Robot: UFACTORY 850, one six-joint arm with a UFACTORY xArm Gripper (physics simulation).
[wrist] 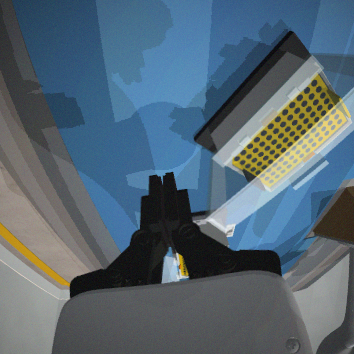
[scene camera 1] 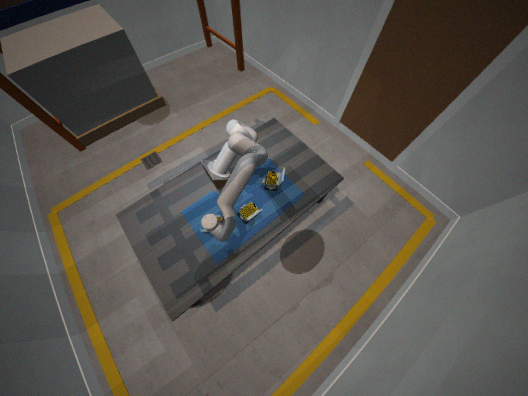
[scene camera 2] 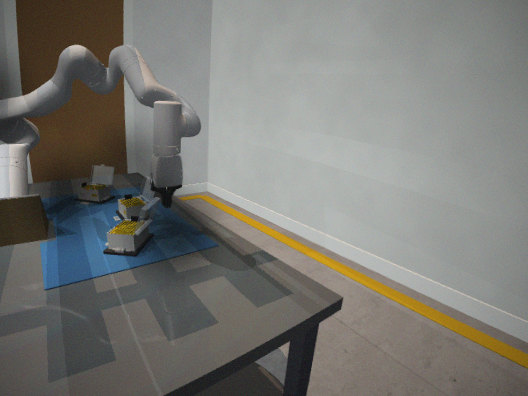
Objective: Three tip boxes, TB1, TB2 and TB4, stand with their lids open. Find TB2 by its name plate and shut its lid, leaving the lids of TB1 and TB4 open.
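The nearest tip box in scene camera 2 (scene camera 2: pixel 127 237) (wrist: pixel 287 137) has yellow tips and its clear lid (scene camera 2: pixel 150 208) (wrist: pixel 240 206) stands open. The middle tip box (scene camera 1: pixel 247 212) (scene camera 2: pixel 131 209) (wrist: pixel 214 231) has an open lid (scene camera 2: pixel 148 187); its plate (wrist: pixel 230 230) is unreadable. The far tip box (scene camera 1: pixel 271 180) (scene camera 2: pixel 93 193) has its lid (scene camera 1: pixel 282 175) (scene camera 2: pixel 103 175) upright. No name plate can be read, so I cannot tell which box is TB2. My gripper (scene camera 2: pixel 167 204) (wrist: pixel 164 187) is shut and empty, above the mat beside the nearest box's lid side. The arm largely hides that box in scene camera 1.
The boxes stand on a blue mat (scene camera 1: pixel 220 254) (scene camera 2: pixel 75 272) (wrist: pixel 150 30) on the grey table (scene camera 2: pixel 200 357). The robot's brown pedestal (scene camera 2: pixel 22 220) (wrist: pixel 340 217) stands on the side away from the lids. In scene camera 1 the arm (scene camera 1: pixel 237 185) reaches across the table.
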